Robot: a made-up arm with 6 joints.
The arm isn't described. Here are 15 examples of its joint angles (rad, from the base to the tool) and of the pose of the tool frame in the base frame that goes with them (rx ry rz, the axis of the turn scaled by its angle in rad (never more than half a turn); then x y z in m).
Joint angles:
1: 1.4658 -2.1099 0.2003 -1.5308 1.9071 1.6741
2: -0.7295 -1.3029 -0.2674 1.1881 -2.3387 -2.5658
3: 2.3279 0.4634 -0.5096 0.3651 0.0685 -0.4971
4: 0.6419 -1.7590 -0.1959 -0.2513 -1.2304 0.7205
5: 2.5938 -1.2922 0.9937 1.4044 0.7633 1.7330
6: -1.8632 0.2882 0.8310 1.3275 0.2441 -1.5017
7: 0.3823 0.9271 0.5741 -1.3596 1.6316 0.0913
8: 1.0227 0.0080 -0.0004 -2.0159 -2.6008 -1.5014
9: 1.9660 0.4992 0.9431 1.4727 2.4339 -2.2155
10: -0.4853 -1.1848 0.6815 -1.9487 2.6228 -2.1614
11: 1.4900 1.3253 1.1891 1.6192 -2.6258 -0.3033
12: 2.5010 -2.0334 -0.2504 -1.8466 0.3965 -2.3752
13: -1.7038 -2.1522 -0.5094 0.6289 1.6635 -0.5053
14: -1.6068 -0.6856 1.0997 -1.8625 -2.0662 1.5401
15: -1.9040 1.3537 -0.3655 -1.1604 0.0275 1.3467
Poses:
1: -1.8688 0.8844 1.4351 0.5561 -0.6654 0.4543
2: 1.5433 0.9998 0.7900 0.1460 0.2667 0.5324
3: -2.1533 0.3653 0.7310 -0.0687 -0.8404 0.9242
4: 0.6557 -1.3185 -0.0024 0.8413 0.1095 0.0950
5: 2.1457 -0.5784 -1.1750 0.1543 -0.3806 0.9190
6: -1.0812 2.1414 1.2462 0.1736 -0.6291 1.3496
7: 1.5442 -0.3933 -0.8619 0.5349 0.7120 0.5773
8: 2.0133 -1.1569 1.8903 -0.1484 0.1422 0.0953
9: 1.8201 0.7727 0.6687 -0.1542 -0.0100 0.2158
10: -1.1076 0.9319 0.4600 -0.1743 0.0559 0.6534
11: -1.1561 -2.0315 -2.0632 0.4843 -0.2741 0.3204
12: 1.3871 -1.3055 2.2821 0.3709 -0.1439 0.3979
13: -0.7680 -1.2049 0.7130 1.0158 -0.2825 0.6624
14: 0.6446 -2.4716 0.0165 0.1729 -0.0511 1.2634
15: -0.6239 -2.7368 -0.3173 0.1804 -0.3414 1.3605
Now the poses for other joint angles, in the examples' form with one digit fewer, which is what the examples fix.
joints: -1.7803 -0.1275 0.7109 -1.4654 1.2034 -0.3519
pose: -2.303 0.036 0.904 0.185 -0.507 1.369
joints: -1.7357 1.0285 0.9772 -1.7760 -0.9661 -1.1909
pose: 0.343 2.356 0.226 0.297 -0.450 1.295
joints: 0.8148 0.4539 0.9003 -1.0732 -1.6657 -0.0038
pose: -0.447 0.674 -2.881 0.274 0.555 0.098
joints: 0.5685 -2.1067 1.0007 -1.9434 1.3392 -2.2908
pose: 2.436 -1.862 0.044 0.024 0.023 0.488
